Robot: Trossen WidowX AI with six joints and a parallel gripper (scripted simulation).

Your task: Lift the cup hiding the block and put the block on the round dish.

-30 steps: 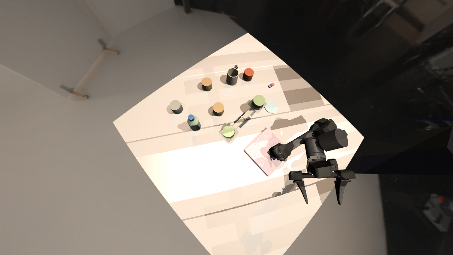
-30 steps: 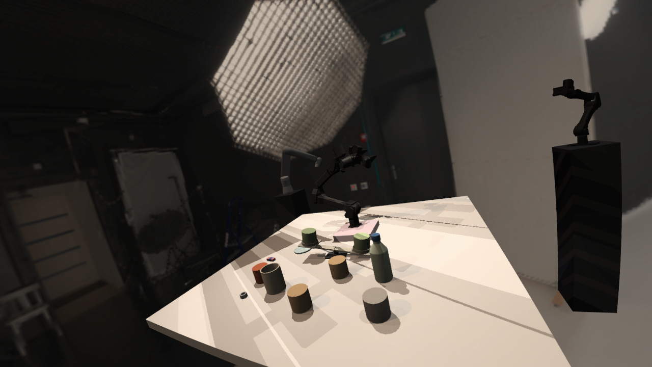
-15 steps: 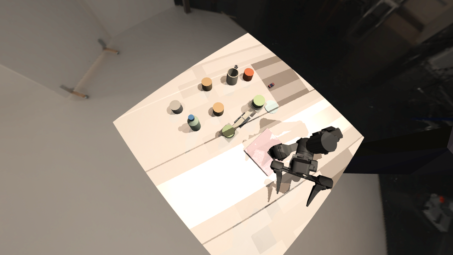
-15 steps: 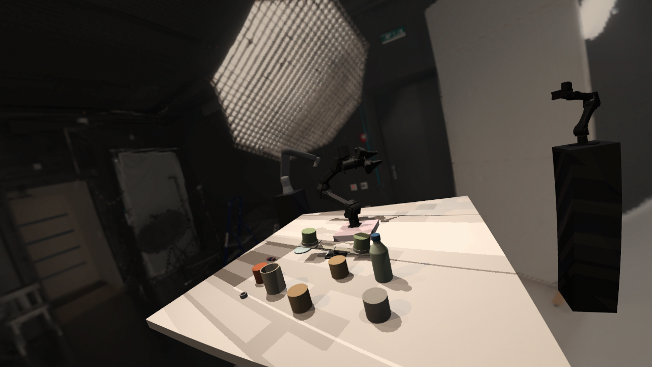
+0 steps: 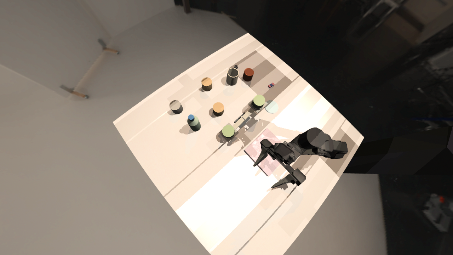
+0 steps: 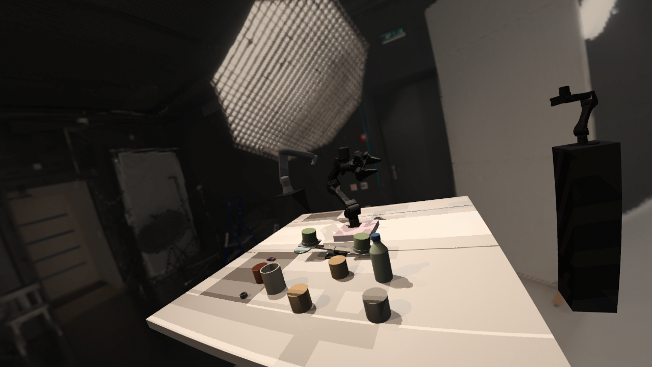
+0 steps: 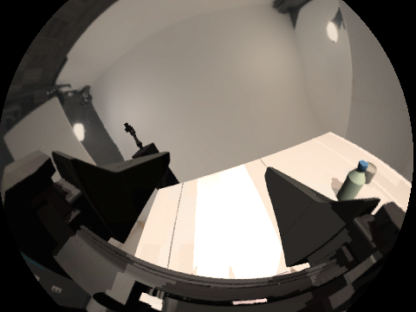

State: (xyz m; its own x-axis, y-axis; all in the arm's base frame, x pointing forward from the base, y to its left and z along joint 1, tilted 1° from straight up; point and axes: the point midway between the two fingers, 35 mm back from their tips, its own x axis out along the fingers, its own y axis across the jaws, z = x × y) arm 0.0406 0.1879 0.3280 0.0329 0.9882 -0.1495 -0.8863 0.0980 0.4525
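Right now the pale green block is 24 cm ahead of my gripper tip, 8 cm to the right of it and 32 cm below it. From my gripper tip the other things lie so: bottle with blue cap 40 cm ahead, 5 cm to the left, 25 cm below; pale blue round dish 20 cm ahead, 45 cm to the right, 36 cm below; grey cylinder 57 cm ahead, 6 cm to the left, 32 cm below.
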